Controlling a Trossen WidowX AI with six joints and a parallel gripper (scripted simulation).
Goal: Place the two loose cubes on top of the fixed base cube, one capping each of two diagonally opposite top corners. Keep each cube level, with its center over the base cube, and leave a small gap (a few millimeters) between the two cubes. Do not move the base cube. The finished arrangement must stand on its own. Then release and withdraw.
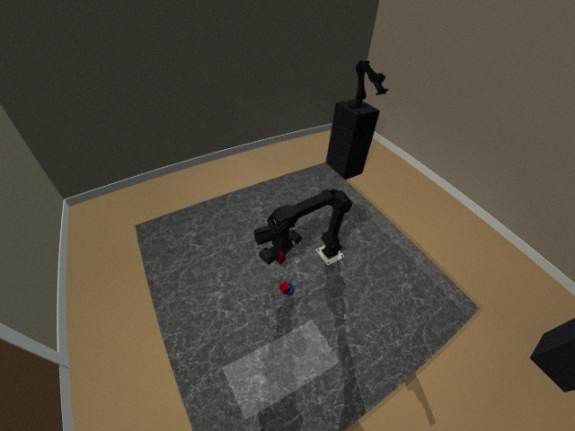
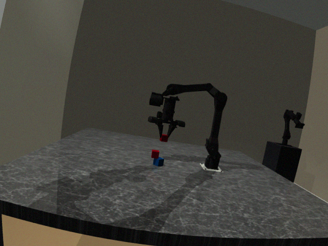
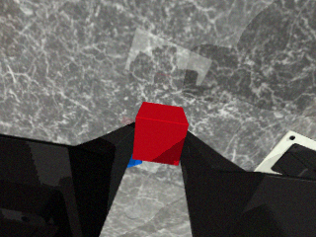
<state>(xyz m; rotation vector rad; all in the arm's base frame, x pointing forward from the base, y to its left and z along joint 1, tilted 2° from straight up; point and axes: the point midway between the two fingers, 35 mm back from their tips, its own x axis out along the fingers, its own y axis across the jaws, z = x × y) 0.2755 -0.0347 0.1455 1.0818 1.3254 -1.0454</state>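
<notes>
Now: gripper tip 110 mm to the right of the blue base cube, 100 mm above it and 20 mm short of it.
</notes>
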